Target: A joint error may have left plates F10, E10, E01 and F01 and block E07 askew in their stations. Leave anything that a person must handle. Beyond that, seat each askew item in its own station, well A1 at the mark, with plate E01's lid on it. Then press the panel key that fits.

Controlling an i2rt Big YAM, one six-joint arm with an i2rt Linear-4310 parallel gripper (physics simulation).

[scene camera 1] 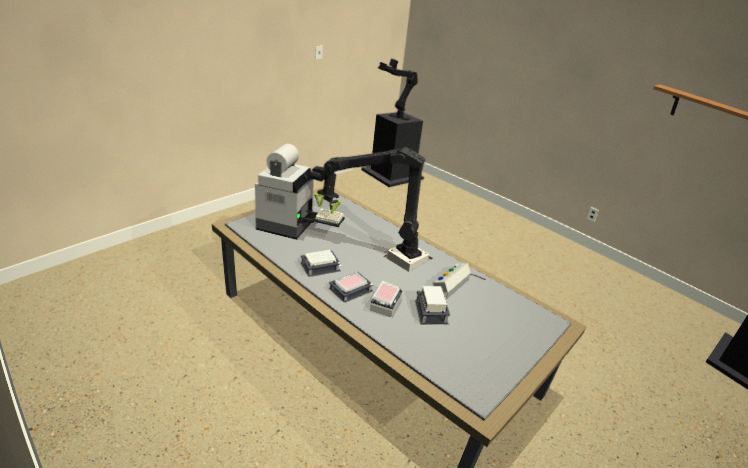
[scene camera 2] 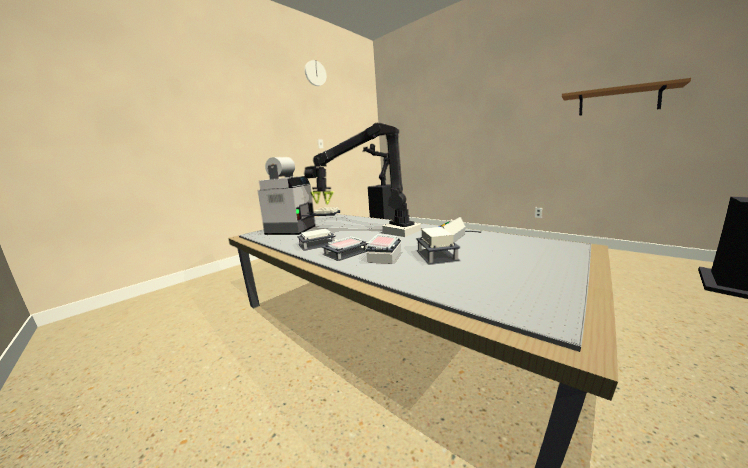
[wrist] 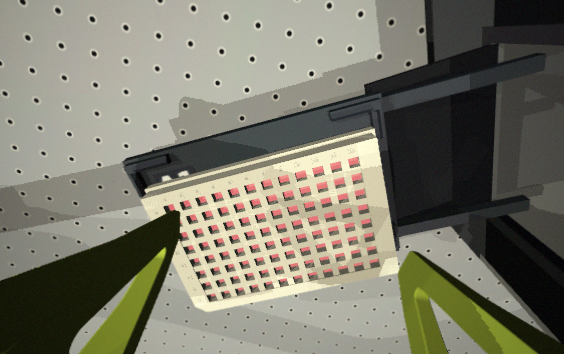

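My gripper (scene camera 1: 327, 209) (scene camera 2: 322, 202) (wrist: 294, 242) is open and empty, its fingertips above a cream plate with pink wells (scene camera 1: 329, 216) (wrist: 280, 225). This plate lies on the dark tray (wrist: 260, 142) of the grey machine. In the wrist view its upper edge stands clear of the tray's corner brackets; its lower edge hides the tray's lower side. White marking shows at the tray's left corner. A white-topped plate (scene camera 1: 321, 257) (scene camera 2: 316, 235), two pink-topped plates (scene camera 1: 351, 282) (scene camera 2: 345, 243) (scene camera 1: 386, 293) (scene camera 2: 382, 241) and a cream block (scene camera 1: 434, 298) (scene camera 2: 437, 236) sit on separate stations. Their labels are unreadable.
The grey machine (scene camera 1: 278, 206) (scene camera 2: 278, 208) with a green light and white roll stands beside the gripper. A sloped panel (scene camera 1: 455, 279) (scene camera 2: 456, 229) with blue, yellow and green keys stands behind the block. The arm's base (scene camera 1: 408, 258) is at the table's rear edge.
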